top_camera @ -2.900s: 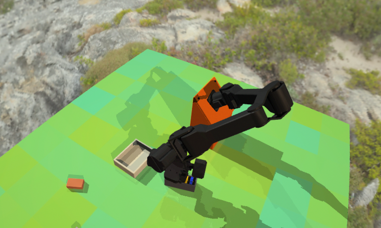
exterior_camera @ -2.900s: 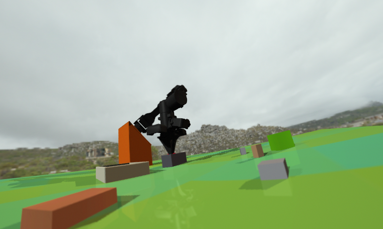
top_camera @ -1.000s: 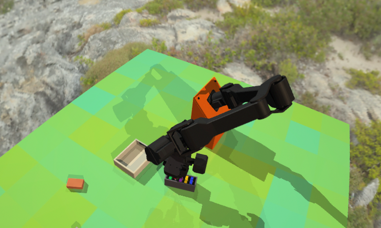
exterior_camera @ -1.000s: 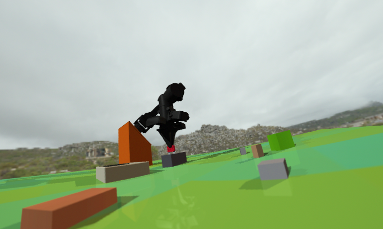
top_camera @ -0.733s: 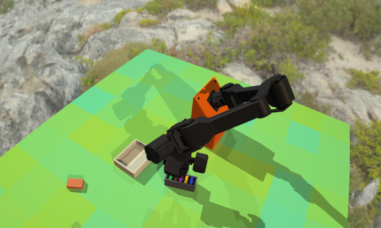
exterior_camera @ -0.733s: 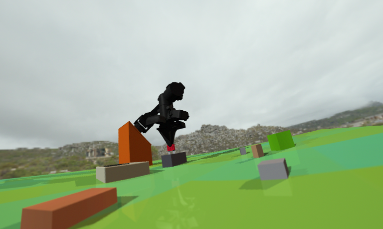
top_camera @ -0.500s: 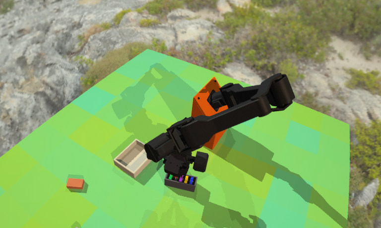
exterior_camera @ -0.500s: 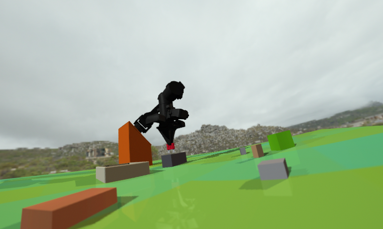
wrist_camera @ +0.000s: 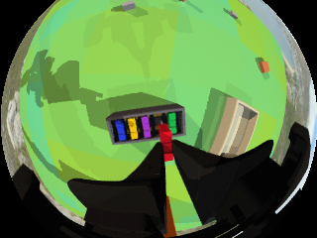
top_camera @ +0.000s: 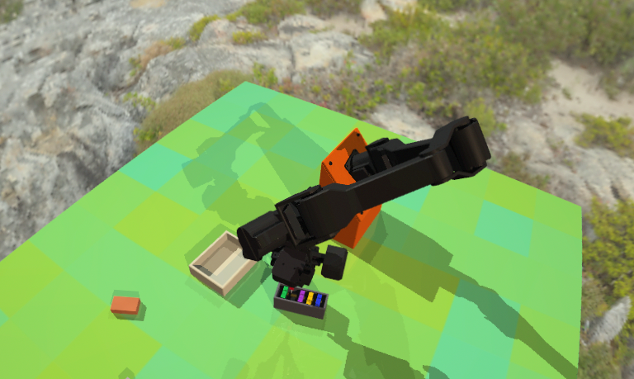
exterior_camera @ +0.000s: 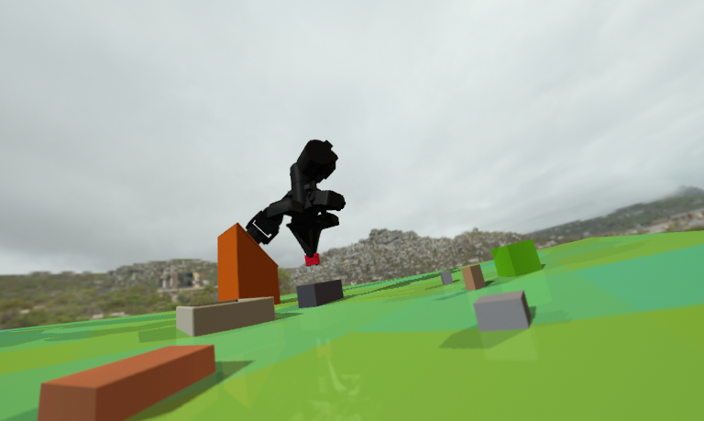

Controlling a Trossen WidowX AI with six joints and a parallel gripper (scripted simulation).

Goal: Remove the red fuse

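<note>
The tray is 20 mm behind my gripper tip, 180 mm to the right of it and 90 mm below it. Round my gripper tip: green cube: 340 mm ahead, 40 mm to the left, 70 mm below; red fuse: 10 mm below.
</note>
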